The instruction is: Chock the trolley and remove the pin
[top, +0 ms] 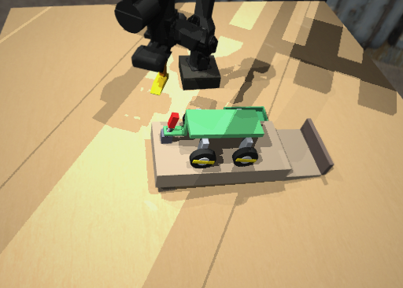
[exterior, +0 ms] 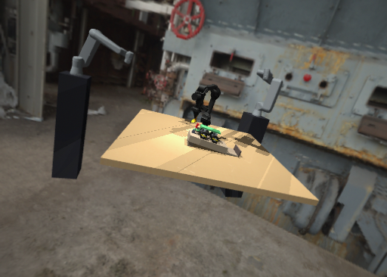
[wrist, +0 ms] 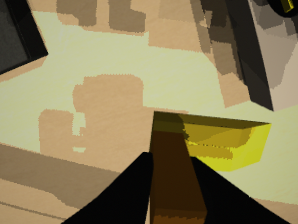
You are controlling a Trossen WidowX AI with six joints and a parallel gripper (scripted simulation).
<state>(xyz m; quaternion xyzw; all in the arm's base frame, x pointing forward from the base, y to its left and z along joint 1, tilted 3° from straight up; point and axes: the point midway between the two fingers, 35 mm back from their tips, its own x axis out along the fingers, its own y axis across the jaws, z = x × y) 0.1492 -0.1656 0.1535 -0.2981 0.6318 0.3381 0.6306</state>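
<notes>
My gripper tip is 20 mm short of the yellow chock, 10 mm to the left of it and 10 mm above it. The rest, counted from my gripper tip: ramp 180 mm ahead, 130 mm below, 80 mm to the left; green-decked trolley 180 mm ahead, 80 mm to the left, 60 mm below; red-headed stop pin 140 mm ahead, 40 mm below, 30 mm to the right.
</notes>
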